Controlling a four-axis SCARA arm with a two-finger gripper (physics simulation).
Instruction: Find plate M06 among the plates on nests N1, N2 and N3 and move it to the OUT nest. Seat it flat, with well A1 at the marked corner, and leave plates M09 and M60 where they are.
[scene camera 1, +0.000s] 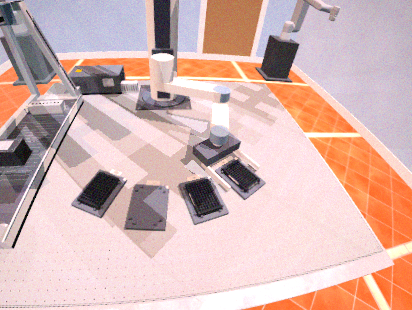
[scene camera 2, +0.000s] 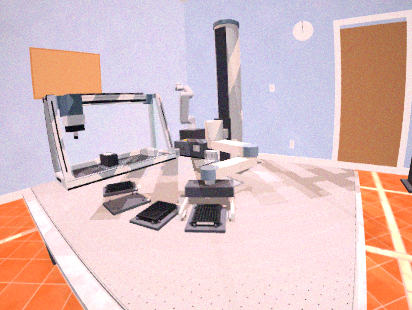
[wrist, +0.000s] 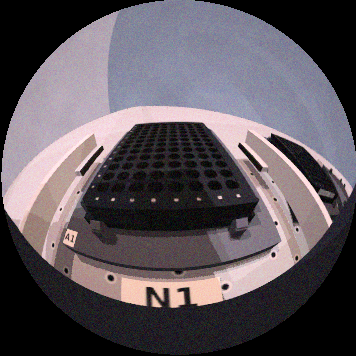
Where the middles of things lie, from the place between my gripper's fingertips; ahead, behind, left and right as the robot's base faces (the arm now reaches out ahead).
Right now my hand is 35 cm to the left of the grey nest labelled OUT (scene camera 1: 148, 210), 7 cm short of it and 1 cm above it.
